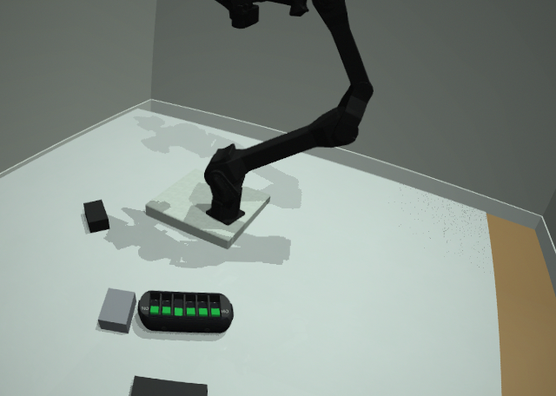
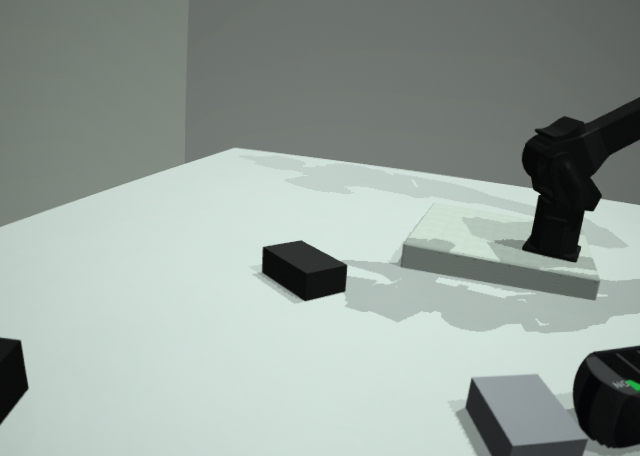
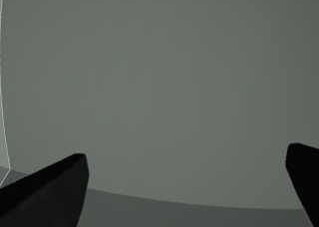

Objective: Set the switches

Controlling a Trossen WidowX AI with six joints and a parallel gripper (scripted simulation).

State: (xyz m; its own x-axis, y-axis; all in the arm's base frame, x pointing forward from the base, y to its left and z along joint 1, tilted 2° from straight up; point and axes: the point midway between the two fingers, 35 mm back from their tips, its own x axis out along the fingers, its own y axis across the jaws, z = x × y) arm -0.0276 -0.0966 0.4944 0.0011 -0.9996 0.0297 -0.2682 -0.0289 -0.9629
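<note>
Now: gripper tip 390 mm short of the grey block, 160 mm to the right of it and 510 mm above it.
</note>
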